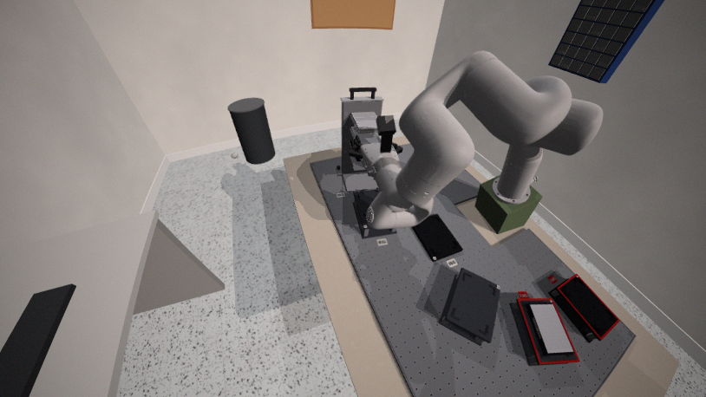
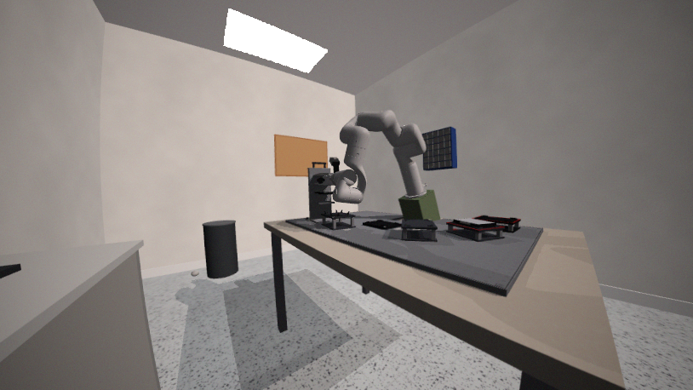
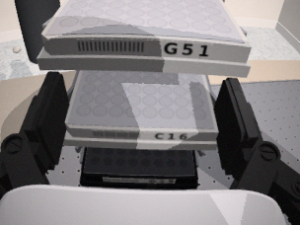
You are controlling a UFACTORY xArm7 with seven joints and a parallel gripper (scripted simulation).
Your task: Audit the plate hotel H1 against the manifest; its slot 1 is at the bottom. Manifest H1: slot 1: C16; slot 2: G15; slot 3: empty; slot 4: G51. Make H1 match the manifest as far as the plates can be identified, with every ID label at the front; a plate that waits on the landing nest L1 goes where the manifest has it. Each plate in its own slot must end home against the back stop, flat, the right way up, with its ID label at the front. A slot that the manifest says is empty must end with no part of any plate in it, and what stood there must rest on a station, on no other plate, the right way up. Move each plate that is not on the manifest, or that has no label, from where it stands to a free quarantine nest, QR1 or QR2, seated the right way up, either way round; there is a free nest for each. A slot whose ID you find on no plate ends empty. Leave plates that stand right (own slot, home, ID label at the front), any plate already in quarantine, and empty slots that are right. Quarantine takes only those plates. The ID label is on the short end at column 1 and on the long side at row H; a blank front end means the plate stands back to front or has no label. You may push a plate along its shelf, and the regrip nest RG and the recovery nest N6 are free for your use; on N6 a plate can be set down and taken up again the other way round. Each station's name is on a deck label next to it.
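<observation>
My hand is 7 cm above the dark plate and 5 cm to the left of it. Also, from my hand: red-framed nest (62 cm to the left, 53 cm behind, 20 cm below); RG label (24 cm to the left, 24 cm below); H1 deck label (24 cm below, 10 cm ahead).
</observation>
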